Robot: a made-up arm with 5 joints.
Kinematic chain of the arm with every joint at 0, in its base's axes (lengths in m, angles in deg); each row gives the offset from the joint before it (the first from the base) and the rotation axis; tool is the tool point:
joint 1: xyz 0 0 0.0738 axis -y
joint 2: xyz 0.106 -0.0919 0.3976 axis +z
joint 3: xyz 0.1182 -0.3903 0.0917 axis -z
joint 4: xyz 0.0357 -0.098 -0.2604 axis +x
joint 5: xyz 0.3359 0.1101 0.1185 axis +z
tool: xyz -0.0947 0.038 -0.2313
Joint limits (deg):
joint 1: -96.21..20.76
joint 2: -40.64..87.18
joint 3: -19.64..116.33
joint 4: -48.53..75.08
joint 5: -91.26..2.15
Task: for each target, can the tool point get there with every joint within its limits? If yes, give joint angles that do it. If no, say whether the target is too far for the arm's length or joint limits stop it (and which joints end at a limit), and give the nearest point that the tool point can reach.
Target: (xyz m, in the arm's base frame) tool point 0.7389 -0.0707 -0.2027
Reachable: yes | joints -25.68 61.56 49.42 -16.15 -20.06
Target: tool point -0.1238 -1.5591 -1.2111
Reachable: no: too far | nearest point 0.0685 -0.7420 -0.5684 | short by 1.057 m
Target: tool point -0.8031 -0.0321 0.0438
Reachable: no: joint limits stop it (at a limit: joint 2, joint 3, joint 4, joint 5) | nearest point -0.3488 -0.4929 0.0608 | short by 0.647 m
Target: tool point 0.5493 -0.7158 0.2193
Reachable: yes | joints 1.21 14.58 83.43 4.80 -51.06
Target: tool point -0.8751 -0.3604 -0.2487
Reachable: no: joint limits stop it (at a limit: joint 2, joint 3, joint 4, joint 5) | nearest point -0.4278 -0.5824 -0.0839 | short by 0.526 m
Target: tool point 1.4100 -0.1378 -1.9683
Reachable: no: too far | nearest point 0.5746 -0.1093 -0.7584 | short by 1.471 m
